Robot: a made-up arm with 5 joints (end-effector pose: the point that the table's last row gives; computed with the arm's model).
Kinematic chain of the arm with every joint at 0, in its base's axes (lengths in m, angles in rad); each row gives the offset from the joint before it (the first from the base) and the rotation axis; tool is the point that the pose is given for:
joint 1: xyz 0 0 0.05 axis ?
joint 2: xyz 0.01 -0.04 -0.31 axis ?
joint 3: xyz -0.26 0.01 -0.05 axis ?
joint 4: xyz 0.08 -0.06 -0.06 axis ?
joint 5: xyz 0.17 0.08 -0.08 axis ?
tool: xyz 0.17 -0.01 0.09
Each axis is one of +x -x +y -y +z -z.
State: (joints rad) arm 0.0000 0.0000 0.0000 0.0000 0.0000
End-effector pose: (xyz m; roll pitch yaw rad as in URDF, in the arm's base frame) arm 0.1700 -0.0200 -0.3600 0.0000 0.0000 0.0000
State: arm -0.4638 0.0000 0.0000 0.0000 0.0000
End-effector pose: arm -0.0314 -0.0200 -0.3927 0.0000 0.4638 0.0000
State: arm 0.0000 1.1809 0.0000 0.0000 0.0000
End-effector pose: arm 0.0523 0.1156 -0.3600 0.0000 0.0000 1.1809
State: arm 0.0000 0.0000 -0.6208 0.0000 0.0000
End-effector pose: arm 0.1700 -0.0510 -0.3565 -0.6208 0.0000 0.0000
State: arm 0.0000 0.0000 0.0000 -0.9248 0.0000
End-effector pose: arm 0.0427 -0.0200 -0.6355 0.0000 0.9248 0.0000
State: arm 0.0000 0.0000 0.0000 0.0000 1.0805
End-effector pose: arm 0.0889 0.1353 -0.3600 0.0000 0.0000 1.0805
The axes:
joint 1: -y
joint 2: +z
joint 3: +x
joint 4: -y
joint 5: +z

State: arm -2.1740 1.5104 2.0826 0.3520 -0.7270
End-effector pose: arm -0.3882 0.0499 0.3182 -2.0283 -0.4649 2.2307
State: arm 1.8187 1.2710 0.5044 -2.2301 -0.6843
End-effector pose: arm 0.6878 -0.3562 0.0564 -1.4827 -0.3142 -0.5905
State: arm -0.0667 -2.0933 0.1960 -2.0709 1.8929
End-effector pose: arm 0.2867 0.0483 -0.4661 2.0813 -0.4231 -0.6737
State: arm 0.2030 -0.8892 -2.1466 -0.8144 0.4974
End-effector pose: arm -0.1180 -0.2567 -0.2603 -1.7563 0.0993 -1.7965
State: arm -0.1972 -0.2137 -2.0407 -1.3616 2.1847
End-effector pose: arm -0.2633 -0.1894 -0.3513 2.6861 1.2453 2.6368
